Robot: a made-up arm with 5 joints. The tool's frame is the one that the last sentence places. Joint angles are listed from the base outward.
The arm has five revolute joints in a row. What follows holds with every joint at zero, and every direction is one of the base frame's. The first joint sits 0.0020 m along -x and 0.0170 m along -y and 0.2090 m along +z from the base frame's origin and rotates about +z. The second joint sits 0.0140 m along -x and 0.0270 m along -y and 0.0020 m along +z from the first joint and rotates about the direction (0, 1, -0.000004). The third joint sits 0.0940 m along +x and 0.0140 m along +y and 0.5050 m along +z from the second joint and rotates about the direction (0, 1, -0.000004). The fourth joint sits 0.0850 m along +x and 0.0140 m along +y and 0.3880 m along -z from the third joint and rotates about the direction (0, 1, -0.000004). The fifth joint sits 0.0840 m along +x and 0.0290 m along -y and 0.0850 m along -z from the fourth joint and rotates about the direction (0, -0.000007, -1). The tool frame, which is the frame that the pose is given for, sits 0.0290 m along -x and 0.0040 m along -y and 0.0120 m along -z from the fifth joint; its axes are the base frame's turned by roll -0.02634, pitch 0.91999 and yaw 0.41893 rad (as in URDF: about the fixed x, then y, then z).
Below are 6 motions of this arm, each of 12 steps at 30 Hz.
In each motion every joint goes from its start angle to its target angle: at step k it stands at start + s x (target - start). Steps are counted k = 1, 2, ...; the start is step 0. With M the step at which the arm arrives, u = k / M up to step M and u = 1 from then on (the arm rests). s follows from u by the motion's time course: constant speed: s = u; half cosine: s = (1 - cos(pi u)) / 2; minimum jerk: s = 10 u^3 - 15 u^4 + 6 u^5.
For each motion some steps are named. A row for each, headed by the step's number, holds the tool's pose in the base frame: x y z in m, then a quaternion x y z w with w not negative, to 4 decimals.
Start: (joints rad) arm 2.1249 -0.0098 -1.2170 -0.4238 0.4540
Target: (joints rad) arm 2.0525 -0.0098 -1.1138 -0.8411 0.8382
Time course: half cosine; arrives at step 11
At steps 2, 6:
2: -0.2781 0.4695 0.7291 0.3308 -0.1634 0.8038 0.4666
6: -0.2575 0.4634 0.7247 0.4329 -0.1225 0.7552 0.4767

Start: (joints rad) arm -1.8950 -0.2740 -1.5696 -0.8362 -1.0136
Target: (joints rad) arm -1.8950 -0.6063 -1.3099 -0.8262 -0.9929
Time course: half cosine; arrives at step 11
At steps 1, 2, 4, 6, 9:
1: -0.1384 -0.2512 1.0281 -0.8474 0.1857 -0.4749 0.1479
2: -0.1348 -0.2405 1.0284 -0.8480 0.1844 -0.4749 0.1465
4: -0.1219 -0.2023 1.0280 -0.8499 0.1798 -0.4747 0.1416
6: -0.1052 -0.1528 1.0235 -0.8523 0.1736 -0.4745 0.1352
9: -0.0848 -0.0923 1.0117 -0.8553 0.1660 -0.4741 0.1272

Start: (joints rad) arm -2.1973 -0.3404 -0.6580 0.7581 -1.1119
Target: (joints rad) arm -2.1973 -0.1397 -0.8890 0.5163 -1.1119
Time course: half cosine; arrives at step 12
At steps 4, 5, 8, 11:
4: -0.2849 -0.3127 0.5162 0.0010 0.4590 -0.3489 0.8171
5: -0.2938 -0.3250 0.5220 -0.0132 0.4621 -0.3549 0.8126
8: -0.3212 -0.3630 0.5390 -0.0579 0.4713 -0.3734 0.7970
11: -0.3378 -0.3858 0.5483 -0.0852 0.4762 -0.3842 0.7863

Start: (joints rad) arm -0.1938 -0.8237 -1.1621 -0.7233 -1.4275
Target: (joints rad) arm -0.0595 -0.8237 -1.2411 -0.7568 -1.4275
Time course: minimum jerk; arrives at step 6
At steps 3, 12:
3: -0.0605 -0.0673 0.9908 -0.8017 -0.4282 -0.2424 0.3394
12: -0.0737 -0.0701 1.0004 -0.7806 -0.4648 -0.2522 0.3331

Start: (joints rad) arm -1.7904 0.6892 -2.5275 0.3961 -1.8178
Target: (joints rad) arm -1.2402 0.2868 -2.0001 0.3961 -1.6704
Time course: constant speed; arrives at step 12
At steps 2, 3, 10, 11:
2: -0.1618 -0.8254 0.8226 -0.6344 0.5460 -0.0888 0.5399
3: -0.1239 -0.8223 0.8296 -0.6432 0.5288 -0.0786 0.5482
10: 0.1169 -0.7432 0.8658 -0.6900 0.4062 0.0011 0.5991
11: 0.1464 -0.7247 0.8690 -0.6946 0.3886 0.0136 0.6052

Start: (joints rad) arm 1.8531 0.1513 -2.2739 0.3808 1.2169
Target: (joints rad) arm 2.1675 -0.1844 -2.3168 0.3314 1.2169
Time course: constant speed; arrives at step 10
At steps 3, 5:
3: -0.1582 0.3838 1.1127 0.5568 0.0709 0.6404 0.5242
5: -0.1549 0.3134 1.1436 0.5852 0.0720 0.6493 0.4803

